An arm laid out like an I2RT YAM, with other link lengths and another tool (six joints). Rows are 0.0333 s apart.
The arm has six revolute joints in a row. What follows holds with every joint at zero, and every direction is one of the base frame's.
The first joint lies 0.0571 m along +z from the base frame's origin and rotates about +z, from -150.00 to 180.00 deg.
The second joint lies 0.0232 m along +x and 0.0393 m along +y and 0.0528 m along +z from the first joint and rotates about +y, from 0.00 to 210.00 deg.
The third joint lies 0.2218 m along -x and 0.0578 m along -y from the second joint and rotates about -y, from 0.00 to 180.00 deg.
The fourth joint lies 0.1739 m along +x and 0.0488 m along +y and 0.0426 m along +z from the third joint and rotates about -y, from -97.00 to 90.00 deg.
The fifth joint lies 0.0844 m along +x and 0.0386 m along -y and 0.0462 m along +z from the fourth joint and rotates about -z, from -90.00 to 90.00 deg.
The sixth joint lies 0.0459 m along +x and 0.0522 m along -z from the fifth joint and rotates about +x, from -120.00 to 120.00 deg.
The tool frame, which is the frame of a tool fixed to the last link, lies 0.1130 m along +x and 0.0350 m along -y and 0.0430 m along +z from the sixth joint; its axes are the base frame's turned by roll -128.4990, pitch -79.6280 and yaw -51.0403 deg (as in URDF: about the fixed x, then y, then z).
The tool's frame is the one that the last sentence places.
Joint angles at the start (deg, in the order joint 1, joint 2, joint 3, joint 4, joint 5, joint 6):
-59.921 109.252 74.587 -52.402 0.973 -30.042
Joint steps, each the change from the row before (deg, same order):
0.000 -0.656 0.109 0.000 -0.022 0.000
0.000 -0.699 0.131 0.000 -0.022 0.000
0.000 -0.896 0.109 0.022 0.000 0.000
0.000 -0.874 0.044 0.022 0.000 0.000
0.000 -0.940 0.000 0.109 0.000 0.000
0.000 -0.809 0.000 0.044 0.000 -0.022
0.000 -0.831 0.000 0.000 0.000 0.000
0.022 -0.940 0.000 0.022 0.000 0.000
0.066 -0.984 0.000 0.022 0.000 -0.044
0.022 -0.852 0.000 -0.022 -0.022 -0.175
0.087 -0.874 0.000 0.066 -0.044 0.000
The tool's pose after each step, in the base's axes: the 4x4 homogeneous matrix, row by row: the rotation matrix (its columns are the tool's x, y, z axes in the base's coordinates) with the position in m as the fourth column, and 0 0 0 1 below. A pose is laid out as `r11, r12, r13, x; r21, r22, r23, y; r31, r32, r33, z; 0, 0, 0, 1`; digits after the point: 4 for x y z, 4 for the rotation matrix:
0.7844, -0.6161, -0.0713, 0.1465; -0.6174, -0.7866, 0.0058, -0.2923; -0.0597, 0.0395, -0.9974, 0.0190; 0, 0, 0, 1
0.7848, -0.6164, -0.0637, 0.1475; -0.6180, -0.7861, -0.0065, -0.2938; -0.0461, 0.0445, -0.9979, 0.0232; 0, 0, 0, 1
0.7852, -0.6169, -0.0548, 0.1484; -0.6186, -0.7854, -0.0220, -0.2955; -0.0294, 0.0511, -0.9983, 0.0285; 0, 0, 0, 1
0.7853, -0.6173, -0.0465, 0.1492; -0.6189, -0.7846, -0.0362, -0.2968; -0.0142, 0.0572, -0.9983, 0.0334; 0, 0, 0, 1
0.7854, -0.6179, -0.0374, 0.1500; -0.6190, -0.7837, -0.0520, -0.2982; 0.0028, 0.0640, -0.9979, 0.0386; 0, 0, 0, 1
0.7855, -0.6181, -0.0300, 0.1506; -0.6186, -0.7830, -0.0649, -0.2992; 0.0166, 0.0695, -0.9974, 0.0431; 0, 0, 0, 1
0.7854, -0.6186, -0.0227, 0.1511; -0.6183, -0.7821, -0.0774, -0.3000; 0.0301, 0.0748, -0.9967, 0.0476; 0, 0, 0, 1
0.7853, -0.6190, -0.0143, 0.1518; -0.6174, -0.7812, -0.0919, -0.3009; 0.0457, 0.0810, -0.9957, 0.0528; 0, 0, 0, 1
0.7860, -0.6182, -0.0055, 0.1527; -0.6151, -0.7811, -0.1070, -0.3016; 0.0619, 0.0875, -0.9942, 0.0582; 0, 0, 0, 1
0.7876, -0.6161, 0.0019, 0.1533; -0.6115, -0.7821, -0.1196, -0.3020; 0.0752, 0.0930, -0.9928, 0.0628; 0, 0, 0, 1
0.7879, -0.6157, 0.0110, 0.1543; -0.6091, -0.7818, -0.1333, -0.3025; 0.0906, 0.0983, -0.9910, 0.0678; 0, 0, 0, 1

